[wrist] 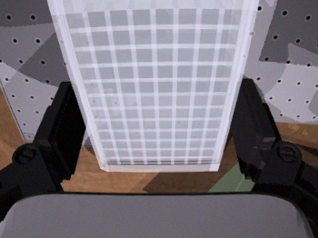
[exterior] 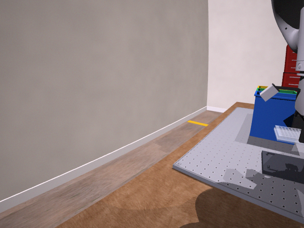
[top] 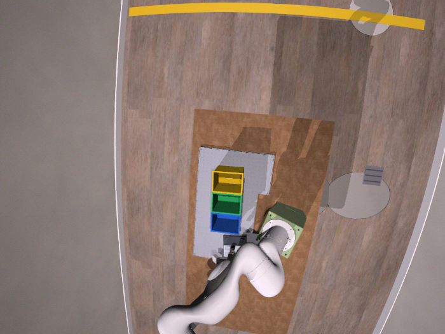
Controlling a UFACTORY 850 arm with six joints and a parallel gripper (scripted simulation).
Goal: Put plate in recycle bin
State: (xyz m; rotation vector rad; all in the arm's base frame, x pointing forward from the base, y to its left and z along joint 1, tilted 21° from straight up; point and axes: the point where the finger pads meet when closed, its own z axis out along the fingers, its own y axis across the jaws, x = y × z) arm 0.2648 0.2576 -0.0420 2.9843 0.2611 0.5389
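The dark plate nest lies 110 mm below my hand. From my hand the other things lie so: 96-well plate: 10 mm below; green bin: 370 mm to the right, 90 mm ahead, 30 mm below; blue bin: 240 mm to the right, 80 mm ahead, 30 mm below.
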